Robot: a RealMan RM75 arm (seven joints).
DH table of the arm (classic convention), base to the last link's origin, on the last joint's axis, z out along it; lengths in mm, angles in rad. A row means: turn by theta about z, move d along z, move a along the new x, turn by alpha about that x. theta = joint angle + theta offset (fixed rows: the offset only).
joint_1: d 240.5, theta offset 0, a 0, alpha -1.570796
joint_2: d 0, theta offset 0, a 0, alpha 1.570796
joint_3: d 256, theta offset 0, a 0, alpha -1.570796
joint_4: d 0, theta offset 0, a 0, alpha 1.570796
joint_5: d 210, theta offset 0, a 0, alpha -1.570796
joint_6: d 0, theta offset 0, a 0, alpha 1.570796
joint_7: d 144, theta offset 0, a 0, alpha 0
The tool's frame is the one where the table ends.
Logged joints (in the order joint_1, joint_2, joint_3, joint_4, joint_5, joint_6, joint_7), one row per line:
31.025, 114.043, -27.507, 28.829, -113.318, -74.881, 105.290
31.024, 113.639, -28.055, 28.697, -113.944, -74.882, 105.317
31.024, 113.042, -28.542, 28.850, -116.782, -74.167, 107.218
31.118, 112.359, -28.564, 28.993, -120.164, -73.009, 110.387
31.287, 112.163, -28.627, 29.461, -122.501, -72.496, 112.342
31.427, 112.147, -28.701, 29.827, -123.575, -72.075, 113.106
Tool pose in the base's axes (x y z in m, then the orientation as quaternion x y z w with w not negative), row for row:
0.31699, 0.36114, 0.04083, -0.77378, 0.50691, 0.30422, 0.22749
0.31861, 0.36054, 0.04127, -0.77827, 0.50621, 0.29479, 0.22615
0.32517, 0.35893, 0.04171, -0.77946, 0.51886, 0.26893, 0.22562
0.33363, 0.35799, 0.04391, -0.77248, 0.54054, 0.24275, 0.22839
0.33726, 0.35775, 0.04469, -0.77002, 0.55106, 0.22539, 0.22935
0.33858, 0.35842, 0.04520, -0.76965, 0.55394, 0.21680, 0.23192
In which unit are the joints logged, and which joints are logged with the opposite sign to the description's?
The joints are logged in degrees. Opposite sign: joint_4.
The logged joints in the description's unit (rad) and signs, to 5 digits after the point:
0.54149, 1.99043, -0.48009, -0.50316, -1.97777, -1.30692, 1.83766
0.54147, 1.98337, -0.48965, -0.50086, -1.98870, -1.30694, 1.83813
0.54147, 1.97296, -0.49815, -0.50353, -2.03823, -1.29446, 1.87131
0.54311, 1.96103, -0.49854, -0.50602, -2.09726, -1.27425, 1.92662
0.54606, 1.95761, -0.49964, -0.51419, -2.13805, -1.26529, 1.96074
0.54850, 1.95733, -0.50093, -0.52058, -2.15679, -1.25795, 1.97407

